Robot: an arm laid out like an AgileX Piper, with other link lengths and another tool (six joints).
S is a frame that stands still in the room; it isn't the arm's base.
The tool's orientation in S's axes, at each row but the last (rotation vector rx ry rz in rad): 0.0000 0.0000 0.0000; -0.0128 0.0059 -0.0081; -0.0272 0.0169 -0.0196; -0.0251 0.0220 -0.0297; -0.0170 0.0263 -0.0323; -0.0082 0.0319 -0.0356; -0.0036 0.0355 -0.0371; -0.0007 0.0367 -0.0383
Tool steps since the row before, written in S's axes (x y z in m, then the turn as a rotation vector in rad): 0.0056 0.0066 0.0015 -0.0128 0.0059 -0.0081; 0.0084 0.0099 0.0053 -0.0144 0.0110 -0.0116; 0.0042 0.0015 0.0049 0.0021 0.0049 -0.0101; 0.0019 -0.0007 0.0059 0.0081 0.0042 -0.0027; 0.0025 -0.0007 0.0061 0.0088 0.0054 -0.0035; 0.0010 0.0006 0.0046 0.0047 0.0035 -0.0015; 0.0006 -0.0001 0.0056 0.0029 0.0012 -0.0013; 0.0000 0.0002 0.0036 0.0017 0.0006 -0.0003
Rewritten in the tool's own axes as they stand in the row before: 0.0056 0.0066 0.0015 -0.0128 0.0059 -0.0081; 0.0083 0.0099 0.0055 -0.0144 0.0110 -0.0115; 0.0041 0.0014 0.0050 0.0022 0.0052 -0.0099; 0.0018 -0.0008 0.0059 0.0080 0.0045 -0.0024; 0.0024 -0.0007 0.0062 0.0087 0.0057 -0.0032; 0.0008 0.0006 0.0046 0.0046 0.0037 -0.0013; 0.0004 -0.0001 0.0056 0.0029 0.0013 -0.0012; -0.0001 0.0002 0.0036 0.0017 0.0007 -0.0002
